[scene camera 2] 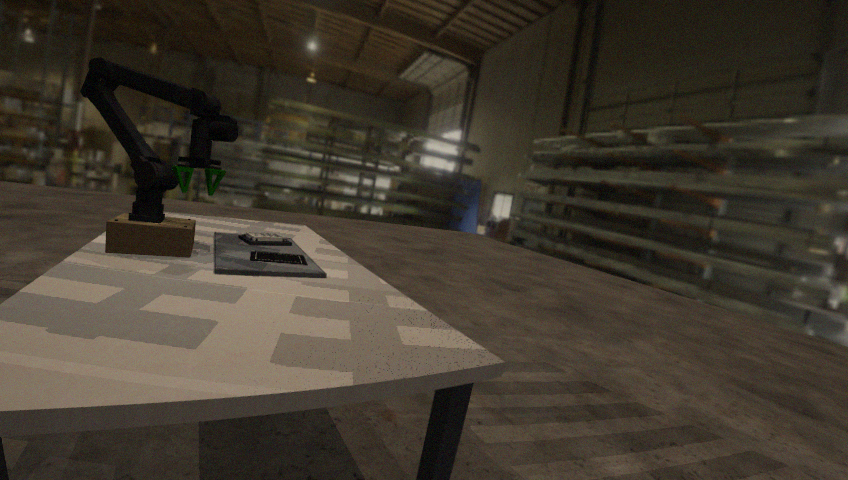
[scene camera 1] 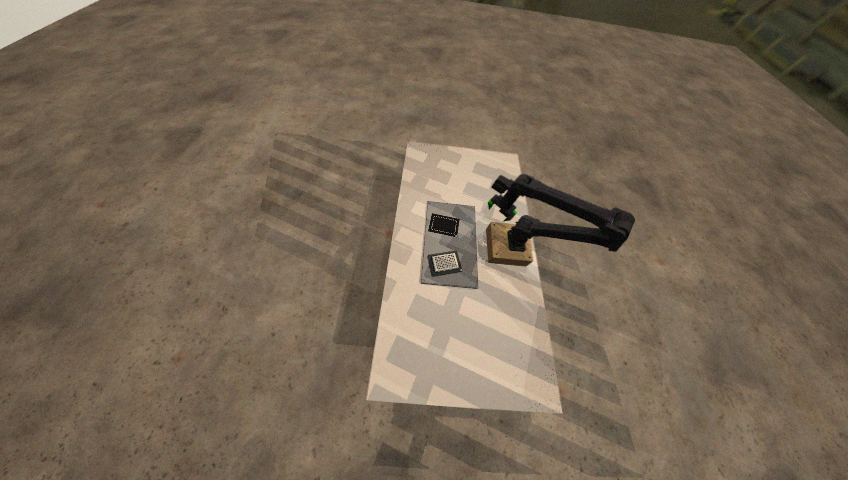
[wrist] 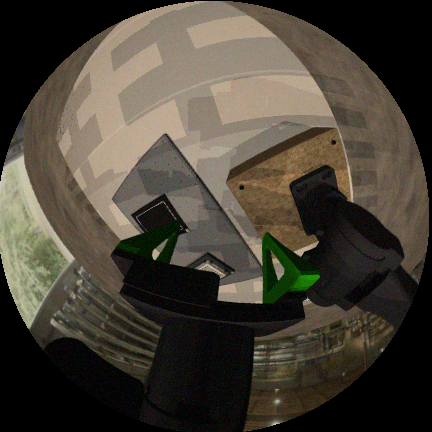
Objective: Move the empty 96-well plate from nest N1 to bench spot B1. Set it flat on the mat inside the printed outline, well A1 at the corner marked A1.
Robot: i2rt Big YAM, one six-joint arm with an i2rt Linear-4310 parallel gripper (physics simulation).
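Places are measured from the arm's base along level axes (x ahead, y left, z up), in centimetres.
Pixels of known places: gripper, fingertip midpoint: (scene camera 2: 197,194) (scene camera 1: 496,214) (wrist: 221,230); arm's base at its link origin: (scene camera 2: 147,219) (scene camera 1: 515,241) (wrist: 316,201).
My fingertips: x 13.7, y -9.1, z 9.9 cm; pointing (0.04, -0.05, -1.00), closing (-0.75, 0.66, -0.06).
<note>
Ahead of a thing's pixels: the offset from my fingertips to its top centre. Level surfaces: height alone.
The pale 96-well plate {dx +24.4, dy +23.1, dz -14.2 cm} (scene camera 1: 445,261) (scene camera 2: 266,236) (wrist: 210,265) sits in the dark nest {dx +24.4, dy +23.1, dz -14.6 cm} (scene camera 1: 446,273) on the grey board. In the wrist view it is partly hidden behind the gripper body. The black mat {dz -16.6 cm} (scene camera 1: 443,224) (scene camera 2: 278,258) (wrist: 159,218) with its printed pale outline lies on the same board, apart from the nest. The A1 mark is too small to read. My gripper (scene camera 1: 499,210) (scene camera 2: 198,193) (wrist: 221,230) is open and empty, its green fingers pointing down. It hangs high above the table, off to the arm-base side of the mat, touching neither plate nor mat.
The grey board (scene camera 1: 468,276) (scene camera 2: 229,266) (wrist: 165,162) lies on the pale table {dz -18.1 cm} (scene camera 1: 392,380) (scene camera 2: 249,368), which is crossed by striped shadows. The arm's wooden base block (scene camera 1: 498,255) (scene camera 2: 148,237) (wrist: 265,200) stands beside the board. Shelves line the hall in the background.
</note>
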